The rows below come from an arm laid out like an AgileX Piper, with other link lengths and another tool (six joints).
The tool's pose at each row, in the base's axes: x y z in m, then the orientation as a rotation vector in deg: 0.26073 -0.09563 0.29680 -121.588 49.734 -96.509; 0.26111 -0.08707 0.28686 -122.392 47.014 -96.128; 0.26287 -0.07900 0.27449 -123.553 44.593 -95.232; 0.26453 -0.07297 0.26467 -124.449 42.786 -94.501; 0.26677 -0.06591 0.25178 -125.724 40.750 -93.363; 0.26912 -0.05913 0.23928 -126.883 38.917 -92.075; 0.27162 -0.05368 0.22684 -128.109 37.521 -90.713; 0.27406 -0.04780 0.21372 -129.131 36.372 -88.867; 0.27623 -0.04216 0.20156 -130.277 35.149 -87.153; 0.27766 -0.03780 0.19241 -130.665 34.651 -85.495
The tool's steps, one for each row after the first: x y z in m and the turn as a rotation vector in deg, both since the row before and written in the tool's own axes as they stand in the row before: -0.01294 -0.00105 0.00189 1.235 -0.922 -1.299; -0.01428 0.00010 0.00416 0.909 -1.281 -1.219; -0.01099 0.00014 0.00384 0.653 -0.998 -0.921; -0.01383 0.00069 0.00540 0.610 -1.387 -1.084; -0.01322 0.00050 0.00572 0.576 -1.421 -0.898; -0.01226 0.00140 0.00619 0.278 -1.409 -0.742; -0.01291 0.00127 0.00666 0.369 -1.642 -0.350; -0.01192 0.00100 0.00642 0.269 -1.592 -0.521; -0.00897 0.00063 0.00489 0.380 -1.273 0.185
